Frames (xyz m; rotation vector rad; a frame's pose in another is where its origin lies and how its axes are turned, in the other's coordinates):
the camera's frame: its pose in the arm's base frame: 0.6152 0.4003 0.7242 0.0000 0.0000 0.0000
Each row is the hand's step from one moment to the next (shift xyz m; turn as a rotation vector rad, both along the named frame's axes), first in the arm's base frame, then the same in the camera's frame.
Working: the arm's base frame: its pose in the camera's frame: -0.6152 -0.4003 -0.7242 0.0000 0.0000 0.0000

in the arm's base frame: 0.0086 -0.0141 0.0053 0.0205 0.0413 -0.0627
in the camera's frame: 0.0086 -0.0141 0.0053 0.0205 0.0413 -0.0627
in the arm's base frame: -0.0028 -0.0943 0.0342 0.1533 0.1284 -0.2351
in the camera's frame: -0.0028 -0.0943 0.0342 0.1533 0.1284 -0.2351
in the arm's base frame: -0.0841 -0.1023 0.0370 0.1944 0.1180 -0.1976
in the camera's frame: -0.0841 -0.1023 0.0370 0.1944 0.1180 -0.1976
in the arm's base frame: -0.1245 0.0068 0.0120 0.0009 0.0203 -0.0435
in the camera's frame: -0.1245 0.0068 0.0120 0.0009 0.0203 -0.0435
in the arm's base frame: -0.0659 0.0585 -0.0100 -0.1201 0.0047 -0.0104
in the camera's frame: -0.0659 0.0585 -0.0100 -0.1201 0.0047 -0.0104
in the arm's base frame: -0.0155 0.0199 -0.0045 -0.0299 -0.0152 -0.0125
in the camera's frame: -0.0155 0.0199 -0.0045 -0.0299 -0.0152 -0.0125
